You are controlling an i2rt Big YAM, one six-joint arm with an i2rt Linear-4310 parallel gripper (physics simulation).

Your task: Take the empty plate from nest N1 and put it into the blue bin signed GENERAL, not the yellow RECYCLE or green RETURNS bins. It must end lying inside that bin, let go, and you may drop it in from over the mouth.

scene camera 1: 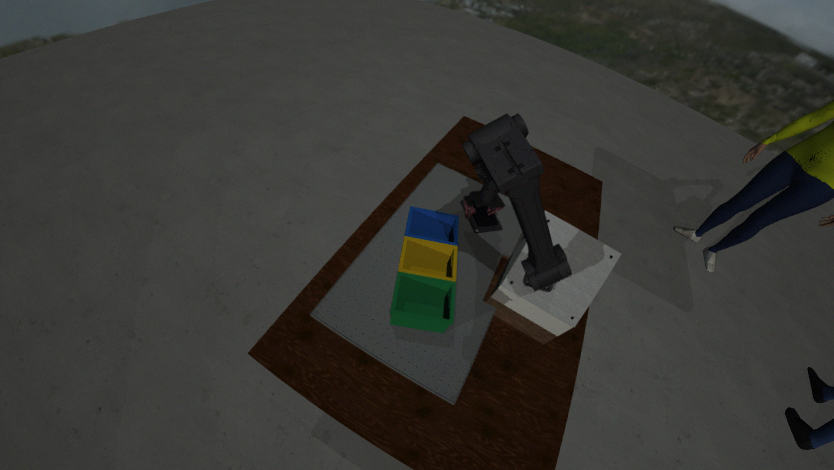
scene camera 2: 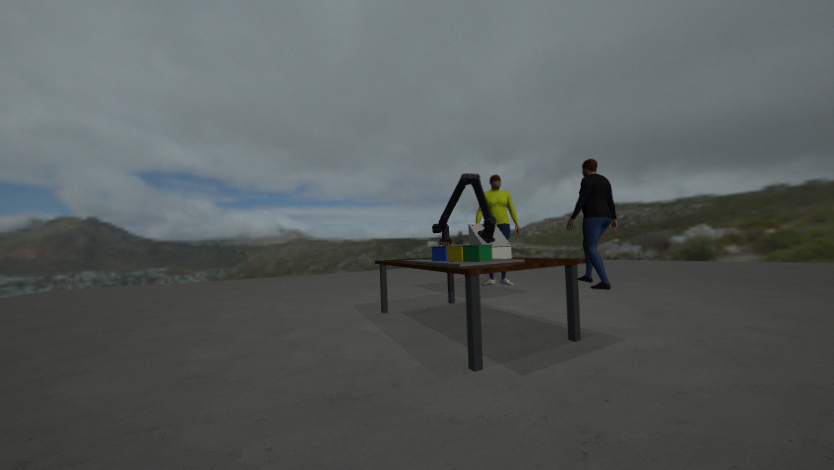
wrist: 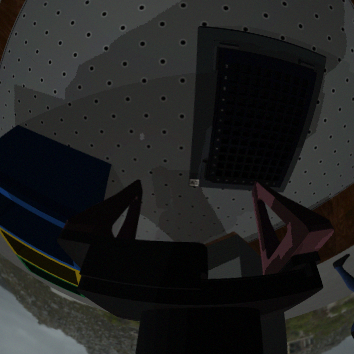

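Pixels of known places: gripper, fingertip midpoint: (scene camera 1: 477, 215) (wrist: 197, 185); arm's base, origin of the base link: (scene camera 2: 485, 237).
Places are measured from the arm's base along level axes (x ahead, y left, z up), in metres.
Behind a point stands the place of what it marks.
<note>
A dark plate with a grid of wells (scene camera 1: 483, 218) {x 0.196, y -0.238, z -0.135 m} (wrist: 262, 120) {x 0.214, y -0.277, z -0.132 m} lies in a dark grey nest (wrist: 201, 105) {x 0.257, y -0.247, z -0.146 m}, which has a small pale label at one corner. My gripper (scene camera 1: 482, 208) {x 0.225, y -0.205, z -0.101 m} (scene camera 2: 445, 244) {x 0.225, y -0.205, z -0.101 m} (wrist: 197, 185) {x 0.225, y -0.205, z -0.101 m} is open and empty, above the label end of the nest; in the wrist view the plate lies beyond the fingertips, mostly towards the right one. The blue bin (scene camera 1: 431, 224) {x 0.367, y -0.099, z -0.119 m} (scene camera 2: 438, 253) {x 0.434, y -0.030, z -0.105 m} (wrist: 50, 157) {x 0.360, y -0.107, z -0.127 m} stands beside the nest, at the left of the wrist view. The yellow bin (scene camera 1: 428, 258) {x 0.330, y 0.023, z -0.142 m} (scene camera 2: 454, 253) {x 0.401, y 0.100, z -0.107 m} and the green bin (scene camera 1: 423, 300) {x 0.292, y 0.167, z -0.152 m} (scene camera 2: 477, 253) {x 0.359, y 0.266, z -0.110 m} follow in a row. No bin sign is readable.
The bins and nest stand on a grey perforated board (scene camera 1: 361, 315) {x 0.442, y 0.288, z -0.158 m} (wrist: 150, 100) {x 0.295, y -0.218, z -0.158 m} on a brown wooden table (scene camera 1: 361, 391) {x 0.350, y 0.476, z -0.171 m} (scene camera 2: 513, 265) {x 0.396, y 0.559, z -0.171 m}. The arm's base stands on a pale metal-topped block (scene camera 1: 589, 262) {x -0.120, y -0.040, z 0.062 m}. A person in yellow (scene camera 2: 497, 207) and one in black (scene camera 2: 595, 195) stand beyond the table.
</note>
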